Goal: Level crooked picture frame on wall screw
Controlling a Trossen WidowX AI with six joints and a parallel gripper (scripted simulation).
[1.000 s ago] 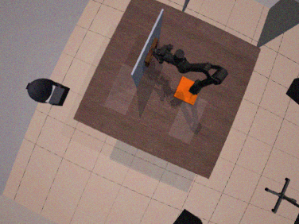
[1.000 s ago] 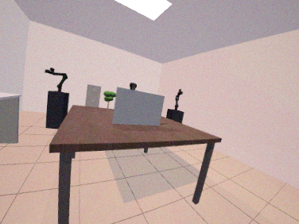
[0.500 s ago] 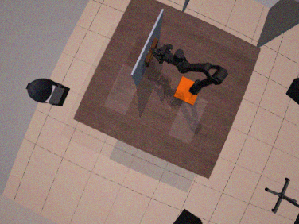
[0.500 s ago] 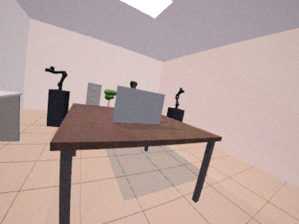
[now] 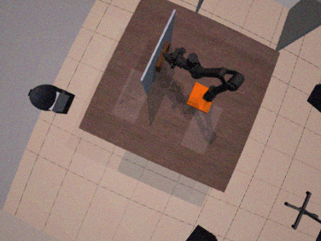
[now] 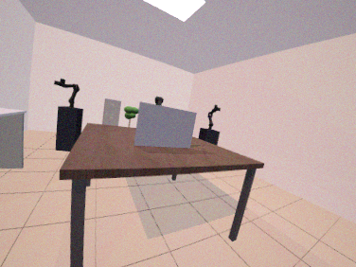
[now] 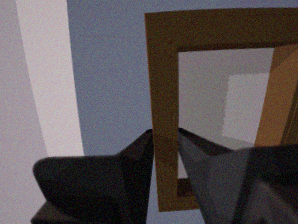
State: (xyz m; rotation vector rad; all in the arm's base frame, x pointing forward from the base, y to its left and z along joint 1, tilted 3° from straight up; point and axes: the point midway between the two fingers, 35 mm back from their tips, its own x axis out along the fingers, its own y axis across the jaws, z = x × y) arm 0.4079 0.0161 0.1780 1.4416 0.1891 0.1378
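My gripper tip is now 10 mm short of the brown picture frame, 10 mm to the left of it and 50 mm above it. The rest, counted from my gripper tip: wall panel 20 mm ahead, 60 mm below.
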